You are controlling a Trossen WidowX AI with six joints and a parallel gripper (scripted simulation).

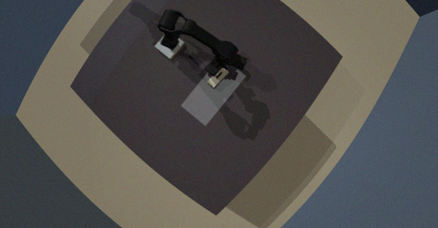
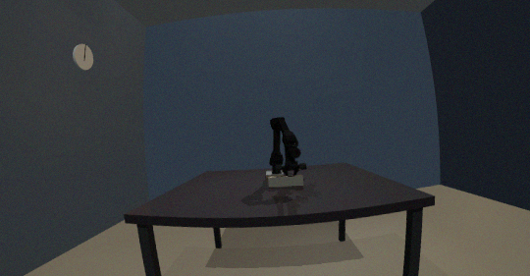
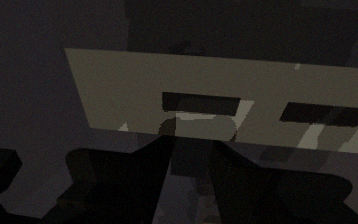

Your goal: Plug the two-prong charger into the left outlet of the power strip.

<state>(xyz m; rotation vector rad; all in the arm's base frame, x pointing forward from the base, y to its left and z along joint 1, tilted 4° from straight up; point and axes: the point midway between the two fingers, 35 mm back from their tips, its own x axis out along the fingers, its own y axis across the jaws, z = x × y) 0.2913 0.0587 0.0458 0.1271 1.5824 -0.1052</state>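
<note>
The two-prong charger is 2 cm ahead of my gripper tip and 1 cm above it.
</note>
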